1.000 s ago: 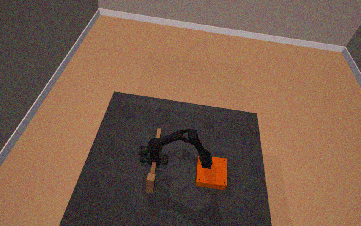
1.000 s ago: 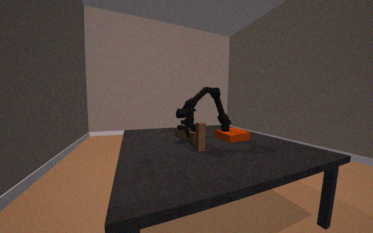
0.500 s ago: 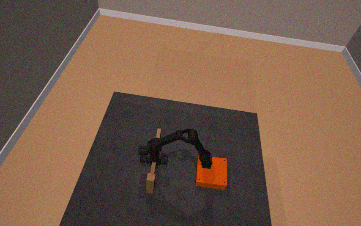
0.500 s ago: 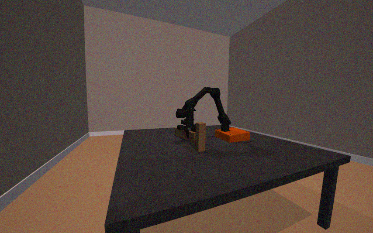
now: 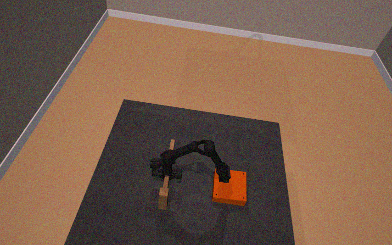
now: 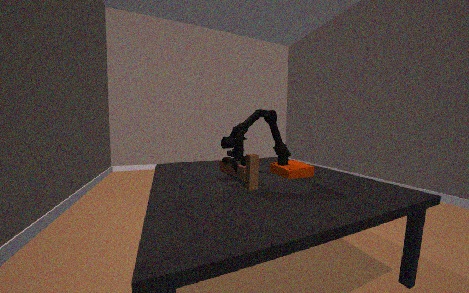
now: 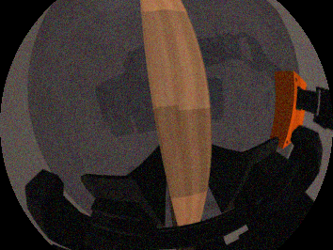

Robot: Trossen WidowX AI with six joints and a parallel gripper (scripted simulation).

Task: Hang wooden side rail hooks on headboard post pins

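My gripper tip is now 10 mm past the wooden headboard post, 160 mm to the right of it and 40 mm below it.
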